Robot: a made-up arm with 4 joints.
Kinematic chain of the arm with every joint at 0, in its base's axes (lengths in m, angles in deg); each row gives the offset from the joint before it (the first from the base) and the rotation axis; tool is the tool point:
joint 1: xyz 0 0 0.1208 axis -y
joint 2: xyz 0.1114 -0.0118 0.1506 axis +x
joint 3: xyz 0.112 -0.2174 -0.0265 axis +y
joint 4: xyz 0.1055 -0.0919 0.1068 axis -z
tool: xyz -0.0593 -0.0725 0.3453
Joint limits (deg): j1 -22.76..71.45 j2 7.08..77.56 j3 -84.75..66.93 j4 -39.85..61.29
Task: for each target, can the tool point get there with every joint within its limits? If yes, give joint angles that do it. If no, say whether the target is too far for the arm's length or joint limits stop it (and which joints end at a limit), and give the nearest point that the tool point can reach.
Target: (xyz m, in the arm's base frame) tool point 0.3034 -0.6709 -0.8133
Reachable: no: too far | nearest point 0.4210 -0.4141 -0.2438 | short by 0.636 m
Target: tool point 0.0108 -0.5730 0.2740
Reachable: yes | joints 30.80 49.07 -23.90 -4.44
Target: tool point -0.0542 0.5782 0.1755
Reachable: no: joint limits stop it (at a limit: joint 1, joint 2, joint 3, joint 4) | nearest point -0.2578 -0.1023 0.0895 | short by 0.715 m
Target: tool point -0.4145 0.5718 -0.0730
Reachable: no: joint limits stop it (at a limit: joint 2, joint 3) | nearest point -0.2404 -0.1033 0.0084 | short by 0.702 m
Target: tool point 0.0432 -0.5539 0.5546
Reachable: yes | joints 30.93 27.56 -2.36 -6.86
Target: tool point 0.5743 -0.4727 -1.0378
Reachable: no: too far | nearest point 0.5271 -0.2214 -0.3344 | short by 0.748 m
